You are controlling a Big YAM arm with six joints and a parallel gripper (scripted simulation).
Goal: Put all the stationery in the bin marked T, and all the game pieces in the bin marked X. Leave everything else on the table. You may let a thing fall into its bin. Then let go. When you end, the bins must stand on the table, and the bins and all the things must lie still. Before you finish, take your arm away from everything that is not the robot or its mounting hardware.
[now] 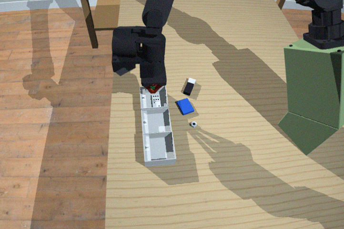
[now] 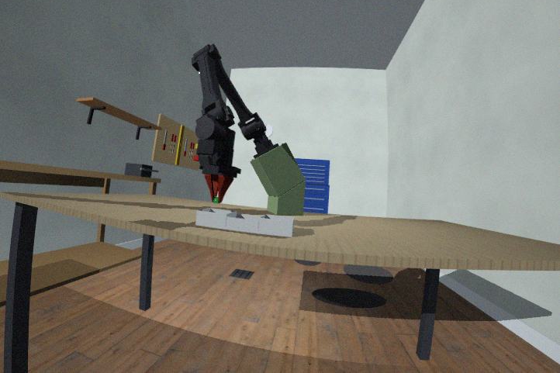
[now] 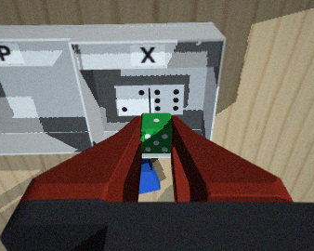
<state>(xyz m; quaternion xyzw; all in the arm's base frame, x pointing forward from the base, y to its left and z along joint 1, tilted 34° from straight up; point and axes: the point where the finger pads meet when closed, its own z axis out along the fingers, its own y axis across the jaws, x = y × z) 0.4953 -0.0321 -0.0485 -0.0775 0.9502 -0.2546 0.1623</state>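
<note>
Right now my hand is 6 cm above the white domino and 1 cm past it. Also, from my hand: grey bin tray: 9 cm to the left, 5 cm below, 1 cm behind; flat blue block: 10 cm behind, 7 cm below, 2 cm to the left; green die: right at my hand.
</note>
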